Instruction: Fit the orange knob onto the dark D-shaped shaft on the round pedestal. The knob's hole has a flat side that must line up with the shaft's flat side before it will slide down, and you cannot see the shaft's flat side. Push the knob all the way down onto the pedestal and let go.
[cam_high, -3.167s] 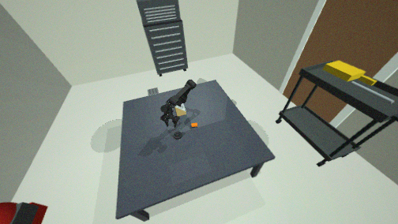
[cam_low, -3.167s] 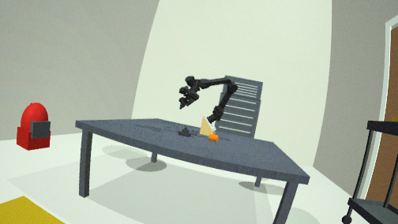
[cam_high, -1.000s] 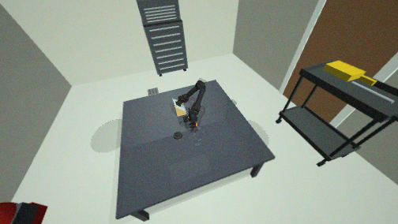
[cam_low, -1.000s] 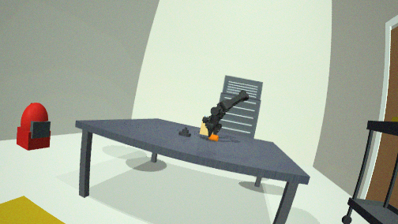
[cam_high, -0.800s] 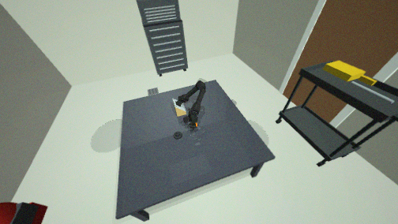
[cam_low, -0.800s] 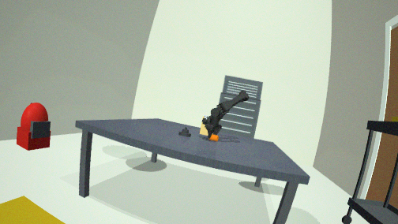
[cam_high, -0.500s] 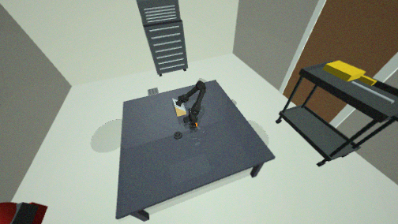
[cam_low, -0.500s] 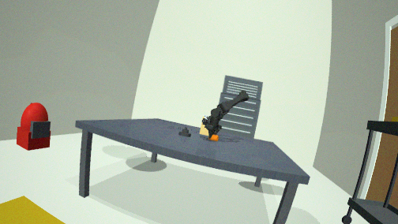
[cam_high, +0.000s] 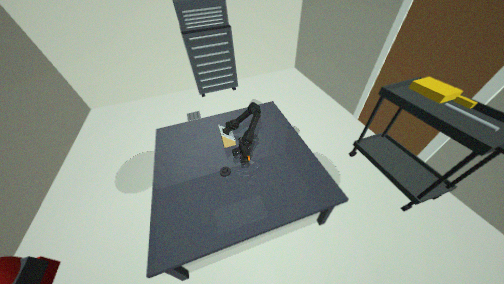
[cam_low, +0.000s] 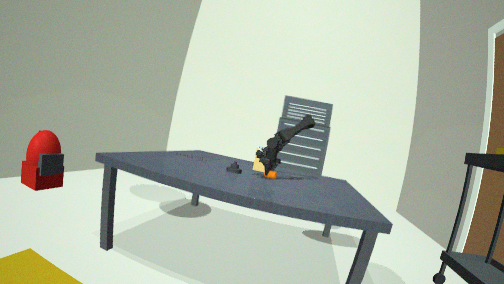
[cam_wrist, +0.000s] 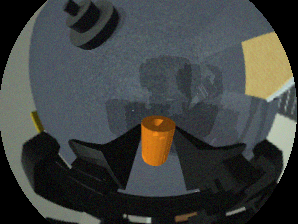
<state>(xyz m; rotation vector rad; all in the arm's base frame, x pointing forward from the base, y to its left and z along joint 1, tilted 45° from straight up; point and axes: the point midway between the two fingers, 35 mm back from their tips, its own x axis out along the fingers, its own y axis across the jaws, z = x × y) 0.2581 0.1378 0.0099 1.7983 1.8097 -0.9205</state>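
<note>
Now: gripper tip 2 cm to the right of the orange knob and 1 cm below it. From my gripper tip the other things lie so: dark shaft fixture: 8 cm ahead, 17 cm to the right, 2 cm above.
</note>
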